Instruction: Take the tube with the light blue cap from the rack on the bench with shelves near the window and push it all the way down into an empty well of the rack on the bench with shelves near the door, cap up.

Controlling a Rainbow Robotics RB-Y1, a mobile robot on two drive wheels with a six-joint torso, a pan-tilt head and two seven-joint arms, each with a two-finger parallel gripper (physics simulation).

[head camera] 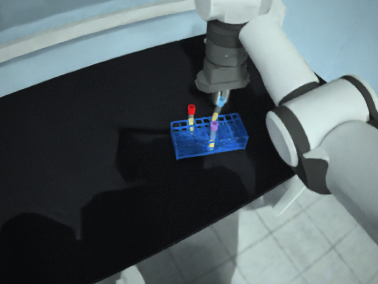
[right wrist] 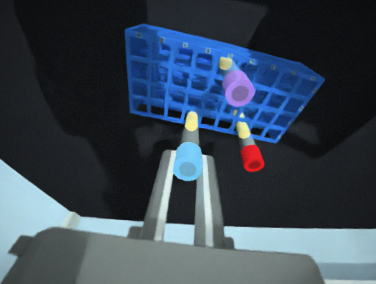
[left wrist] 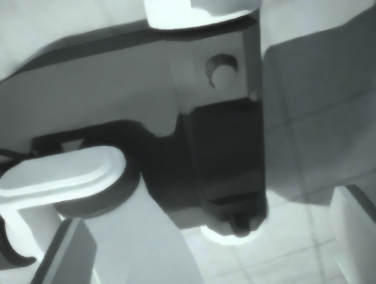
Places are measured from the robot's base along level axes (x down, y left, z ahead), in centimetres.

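Where they show: left gripper, fingertip midpoint: [left wrist: 208, 218]; right gripper, fingertip midpoint: [head camera: 219, 101] [right wrist: 187, 161].
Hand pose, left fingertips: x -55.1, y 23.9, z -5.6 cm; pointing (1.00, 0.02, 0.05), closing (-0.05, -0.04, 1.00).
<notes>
Things, the pixels of their top centre, and the offset from my left fingertips. Level surfaces: height alone.
- tube with the light blue cap, top centre: [right wrist: 184, 184] [head camera: 219, 94] dx -52.4, dy -47.2, dz +54.0 cm
- blue rack at its top centre: [right wrist: 216, 97] [head camera: 209, 129] dx -42.1, dy -44.9, dz +52.3 cm
- red-capped tube at its top centre: [right wrist: 252, 166] [head camera: 191, 106] dx -48.3, dy -40.8, dz +55.8 cm
- purple-capped tube at its top centre: [right wrist: 237, 95] [head camera: 214, 122] dx -48.3, dy -44.6, dz +49.0 cm
- black bench top at its surface level: dx -36.3 cm
The tube with the light blue cap [head camera: 221, 101] [right wrist: 188, 162] is held cap up over the back row of the blue rack [head camera: 190, 148] [right wrist: 305, 70], tilted a little in the head view. Its yellow lower part shows at the rack's top; whether its end is clear of the well, I cannot tell. My right gripper [head camera: 220, 97] [right wrist: 187, 161] is shut on this tube just below the cap. My left gripper [left wrist: 208, 218] is open and empty, away from the rack, over the floor. The second rack cannot be made out in these views.
A red-capped tube [head camera: 191, 109] [right wrist: 252, 159] and a purple-capped tube [head camera: 214, 126] [right wrist: 239, 90] stand in the same rack, close to the held tube. The rack is on the black bench top [head camera: 100, 115]. A pale ledge [head camera: 100, 30] runs behind the bench.
</notes>
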